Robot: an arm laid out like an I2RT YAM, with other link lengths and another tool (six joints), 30 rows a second.
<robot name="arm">
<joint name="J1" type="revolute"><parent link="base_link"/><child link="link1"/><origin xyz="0.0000 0.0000 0.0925" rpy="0.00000 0.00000 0.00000"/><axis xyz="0 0 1"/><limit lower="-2.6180" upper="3.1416"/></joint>
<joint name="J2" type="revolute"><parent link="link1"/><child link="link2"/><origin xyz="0.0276 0.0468 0.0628" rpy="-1.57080 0.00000 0.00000"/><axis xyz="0 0 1"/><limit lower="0.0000" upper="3.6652"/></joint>
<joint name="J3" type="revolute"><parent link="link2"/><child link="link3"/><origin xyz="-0.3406 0.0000 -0.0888" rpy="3.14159 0.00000 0.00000"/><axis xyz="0 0 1"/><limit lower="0.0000" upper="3.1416"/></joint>
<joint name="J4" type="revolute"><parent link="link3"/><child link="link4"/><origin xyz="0.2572 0.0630 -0.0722" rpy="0.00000 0.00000 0.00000"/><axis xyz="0 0 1"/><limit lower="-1.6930" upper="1.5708"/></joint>
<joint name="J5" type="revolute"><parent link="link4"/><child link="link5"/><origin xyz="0.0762 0.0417 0.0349" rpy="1.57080 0.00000 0.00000"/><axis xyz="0 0 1"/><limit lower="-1.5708" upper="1.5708"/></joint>
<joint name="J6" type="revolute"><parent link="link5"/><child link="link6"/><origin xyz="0.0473 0.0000 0.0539" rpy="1.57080 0.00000 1.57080"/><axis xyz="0 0 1"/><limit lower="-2.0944" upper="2.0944"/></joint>
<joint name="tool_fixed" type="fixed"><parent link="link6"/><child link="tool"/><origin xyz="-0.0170 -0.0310 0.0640" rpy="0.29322 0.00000 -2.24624"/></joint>
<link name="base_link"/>
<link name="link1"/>
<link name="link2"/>
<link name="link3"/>
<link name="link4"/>
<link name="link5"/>
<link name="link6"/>
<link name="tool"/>
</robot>
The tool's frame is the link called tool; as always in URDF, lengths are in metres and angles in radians.
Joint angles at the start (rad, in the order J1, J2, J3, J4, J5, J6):
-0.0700, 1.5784, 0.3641, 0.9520, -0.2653, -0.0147
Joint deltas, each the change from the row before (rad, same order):
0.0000, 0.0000, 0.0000, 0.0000, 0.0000, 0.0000
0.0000, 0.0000, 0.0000, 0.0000, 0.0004, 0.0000
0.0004, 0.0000, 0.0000, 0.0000, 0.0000, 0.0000
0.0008, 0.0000, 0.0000, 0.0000, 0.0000, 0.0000
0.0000, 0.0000, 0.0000, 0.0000, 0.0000, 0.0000
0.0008, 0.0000, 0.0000, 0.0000, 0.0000, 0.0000
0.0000, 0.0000, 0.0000, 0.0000, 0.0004, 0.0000
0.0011, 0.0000, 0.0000, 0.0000, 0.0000, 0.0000
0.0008, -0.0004, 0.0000, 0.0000, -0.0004, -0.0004
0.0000, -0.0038, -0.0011, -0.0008, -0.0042, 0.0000
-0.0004, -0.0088, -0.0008, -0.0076, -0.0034, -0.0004
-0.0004, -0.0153, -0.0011, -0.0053, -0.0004, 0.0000
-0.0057, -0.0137, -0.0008, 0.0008, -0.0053, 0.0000
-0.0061, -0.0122, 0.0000, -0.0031, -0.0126, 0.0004
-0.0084, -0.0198, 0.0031, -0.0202, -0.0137, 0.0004
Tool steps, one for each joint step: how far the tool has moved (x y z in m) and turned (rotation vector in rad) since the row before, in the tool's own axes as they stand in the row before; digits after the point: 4 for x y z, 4 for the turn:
0.0000, 0.0000, 0.0000, 0.0000, 0.0000, 0.0000
0.0000, 0.0000, 0.0000, -0.0003, -0.0002, 0.0001
0.0001, -0.0001, 0.0001, 0.0003, 0.0002, -0.0002
0.0002, -0.0002, 0.0001, 0.0006, 0.0004, -0.0003
0.0000, 0.0000, 0.0000, 0.0000, 0.0000, 0.0000
0.0002, -0.0002, 0.0001, 0.0006, 0.0004, -0.0003
0.0000, 0.0000, 0.0000, -0.0003, -0.0002, 0.0001
0.0002, -0.0003, 0.0001, 0.0009, 0.0005, -0.0004
0.0003, -0.0002, 0.0000, 0.0007, 0.0008, -0.0010
0.0009, -0.0004, -0.0008, 0.0021, 0.0038, -0.0017
0.0011, -0.0004, -0.0015, 0.0021, 0.0020, -0.0010
0.0028, 0.0006, -0.0030, -0.0055, 0.0057, -0.0041
0.0025, 0.0020, -0.0036, -0.0088, 0.0092, -0.0053
0.0022, 0.0012, -0.0031, -0.0007, 0.0106, -0.0040
0.0022, 0.0015, -0.0039, 0.0023, 0.0061, -0.0004

